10 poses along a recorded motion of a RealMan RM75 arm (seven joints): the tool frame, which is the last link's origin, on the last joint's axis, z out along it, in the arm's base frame.
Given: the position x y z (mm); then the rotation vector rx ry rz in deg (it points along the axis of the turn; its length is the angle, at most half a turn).
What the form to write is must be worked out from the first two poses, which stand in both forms.
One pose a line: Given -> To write
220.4 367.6 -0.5 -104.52 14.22 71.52 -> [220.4 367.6 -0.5], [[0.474 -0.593 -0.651], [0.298 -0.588 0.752], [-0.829 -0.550 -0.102]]
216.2 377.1 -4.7 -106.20 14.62 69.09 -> [216.2 377.1 -4.7], [[0.507 -0.583 -0.635], [0.276 -0.588 0.760], [-0.817 -0.560 -0.137]]
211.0 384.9 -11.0 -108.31 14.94 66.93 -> [211.0 384.9 -11.0], [[0.537 -0.570 -0.622], [0.251 -0.596 0.762], [-0.805 -0.566 -0.177]]
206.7 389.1 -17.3 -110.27 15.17 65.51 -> [206.7 389.1 -17.3], [[0.558 -0.557 -0.615], [0.230 -0.609 0.759], [-0.798 -0.565 -0.212]]
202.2 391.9 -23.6 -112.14 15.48 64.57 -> [202.2 391.9 -23.6], [[0.572 -0.546 -0.612], [0.209 -0.624 0.753], [-0.793 -0.559 -0.243]]
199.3 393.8 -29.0 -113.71 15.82 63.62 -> [199.3 393.8 -29.0], [[0.586 -0.538 -0.606], [0.191 -0.635 0.748], [-0.787 -0.554 -0.270]]
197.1 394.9 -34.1 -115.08 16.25 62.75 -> [197.1 394.9 -34.1], [[0.598 -0.532 -0.600], [0.174 -0.645 0.744], [-0.783 -0.549 -0.293]]
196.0 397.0 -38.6 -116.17 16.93 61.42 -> [196.0 397.0 -38.6], [[0.613 -0.530 -0.587], [0.154 -0.648 0.746], [-0.775 -0.547 -0.315]]
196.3 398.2 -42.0 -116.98 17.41 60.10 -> [196.3 398.2 -42.0], [[0.627 -0.527 -0.574], [0.139 -0.649 0.748], [-0.767 -0.549 -0.333]]
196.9 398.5 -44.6 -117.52 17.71 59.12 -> [196.9 398.5 -44.6], [[0.637 -0.525 -0.564], [0.129 -0.649 0.750], [-0.760 -0.550 -0.346]]
